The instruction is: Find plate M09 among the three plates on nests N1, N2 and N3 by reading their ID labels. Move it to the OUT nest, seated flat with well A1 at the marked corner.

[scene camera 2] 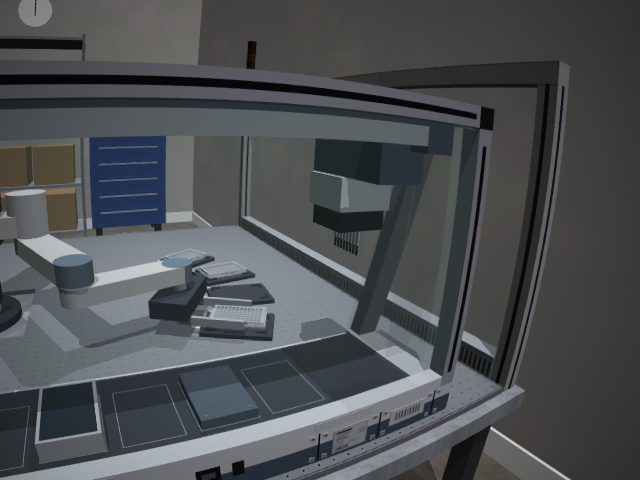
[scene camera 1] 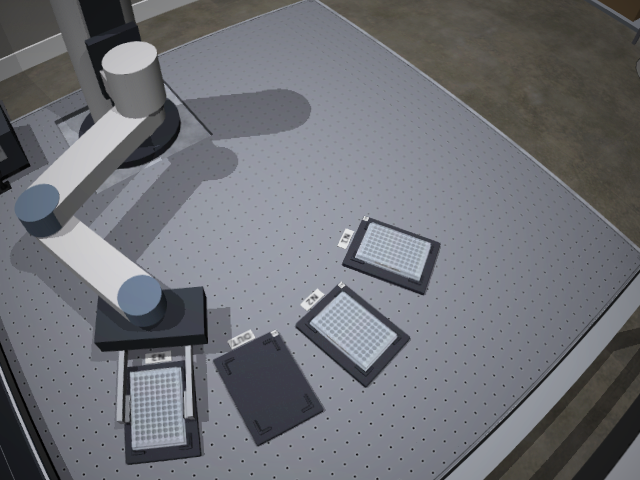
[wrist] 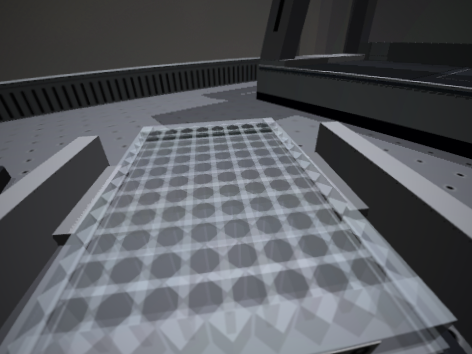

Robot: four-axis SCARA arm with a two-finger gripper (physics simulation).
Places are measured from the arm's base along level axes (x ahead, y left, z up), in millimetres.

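Where they show: gripper, fingertip midpoint: (scene camera 2: 248,314) (scene camera 1: 155,420) (wrist: 214,147).
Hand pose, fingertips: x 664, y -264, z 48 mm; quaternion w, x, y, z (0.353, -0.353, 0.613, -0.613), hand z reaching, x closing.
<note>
Things, the pixels of their top centre, and the offset from my fingertips. "spot": a spot on its surface instead.
- N3, top centre: (wrist: 214,170) (scene camera 1: 155,406) dx -20, dy +12, dz +1 mm
- white corner mark, top centre: (scene camera 1: 274,333) dx -22, dy +244, dz -23 mm
- slotted rail, surface spot: (wrist: 150,82) spot: dx +340, dy -67, dz -12 mm
My gripper (scene camera 1: 155,413) (scene camera 2: 248,313) (wrist: 214,147) is shut on the long sides of the clear 96-well plate at N3 (scene camera 1: 157,403) (scene camera 2: 237,316) (wrist: 220,220). This plate looks level and slightly raised over nest N3 (scene camera 1: 164,457) (scene camera 2: 269,329), whose corner guides show past its end. A sliver of its label shows at the bottom of the wrist view, unreadable. Plates sit on nest N2 (scene camera 1: 354,330) (scene camera 2: 222,270) and nest N1 (scene camera 1: 393,250) (scene camera 2: 186,255); their IDs cannot be read. The dark OUT nest (scene camera 1: 268,387) (scene camera 2: 240,293) is empty, with a white corner mark (scene camera 1: 274,333) near its sign.
The OUT nest lies between N3 and N2. A deck with a blue-grey block (scene camera 2: 218,396) and an open box (scene camera 2: 71,449) runs along the near side in scene camera 2. A pipetting head (scene camera 2: 348,193) hangs above it. A slotted rail (wrist: 150,82) borders the table.
</note>
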